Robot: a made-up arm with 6 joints. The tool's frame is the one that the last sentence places.
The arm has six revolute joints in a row. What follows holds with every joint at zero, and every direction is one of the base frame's. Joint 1 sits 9.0 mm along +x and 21.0 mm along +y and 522.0 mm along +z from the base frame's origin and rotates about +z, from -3.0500 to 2.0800 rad. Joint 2 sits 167.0 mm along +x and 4.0 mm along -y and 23.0 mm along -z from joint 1 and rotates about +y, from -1.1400 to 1.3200 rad. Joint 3 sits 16.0 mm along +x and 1.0 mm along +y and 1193.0 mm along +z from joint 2 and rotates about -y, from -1.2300 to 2.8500 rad. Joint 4 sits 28.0 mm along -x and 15.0 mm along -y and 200.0 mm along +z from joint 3 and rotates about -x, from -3.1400 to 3.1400 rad. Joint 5 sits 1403.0 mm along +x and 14.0 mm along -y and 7.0 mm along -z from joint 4 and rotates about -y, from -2.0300 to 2.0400 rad. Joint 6 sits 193.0 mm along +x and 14.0 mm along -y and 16.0 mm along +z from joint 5 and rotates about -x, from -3.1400 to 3.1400 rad. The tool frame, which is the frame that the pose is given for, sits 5.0 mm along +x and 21.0 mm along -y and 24.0 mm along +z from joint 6; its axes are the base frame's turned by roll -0.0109, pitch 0.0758 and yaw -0.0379 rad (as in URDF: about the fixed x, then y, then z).
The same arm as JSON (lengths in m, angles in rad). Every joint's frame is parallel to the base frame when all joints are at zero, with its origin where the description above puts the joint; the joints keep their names.
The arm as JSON. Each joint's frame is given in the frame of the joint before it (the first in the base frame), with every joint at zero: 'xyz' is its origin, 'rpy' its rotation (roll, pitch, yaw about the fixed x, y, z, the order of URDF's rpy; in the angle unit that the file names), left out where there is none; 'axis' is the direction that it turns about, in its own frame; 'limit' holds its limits. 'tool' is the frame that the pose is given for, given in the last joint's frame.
{"units": {"length": "m", "angle": "rad"}, "joints": [
  {"name": "joint 1", "type": "revolute", "origin": {"xyz": [0.009, 0.021, 0.522]}, "axis": [0.0, 0.0, 1.0], "limit": {"lower": -3.05, "upper": 2.08}},
  {"name": "joint 2", "type": "revolute", "origin": {"xyz": [0.167, -0.004, -0.023]}, "axis": [0.0, 1.0, 0.0], "limit": {"lower": -1.14, "upper": 1.32}},
  {"name": "joint 3", "type": "revolute", "origin": {"xyz": [0.016, 0.001, 1.193]}, "axis": [0.0, -1.0, 0.0], "limit": {"lower": -1.23, "upper": 2.85}},
  {"name": "joint 4", "type": "revolute", "origin": {"xyz": [-0.028, -0.015, 0.2]}, "axis": [-1.0, 0.0, 0.0], "limit": {"lower": -3.14, "upper": 3.14}},
  {"name": "joint 5", "type": "revolute", "origin": {"xyz": [1.403, -0.014, -0.007]}, "axis": [0.0, -1.0, 0.0], "limit": {"lower": -2.03, "upper": 2.04}},
  {"name": "joint 6", "type": "revolute", "origin": {"xyz": [0.193, -0.014, 0.016]}, "axis": [-1.0, 0.0, 0.0], "limit": {"lower": -3.14, "upper": 3.14}}
], "tool": {"origin": {"xyz": [0.005, -0.021, 0.024], "rpy": [-0.0109, 0.0758, -0.0379]}}}

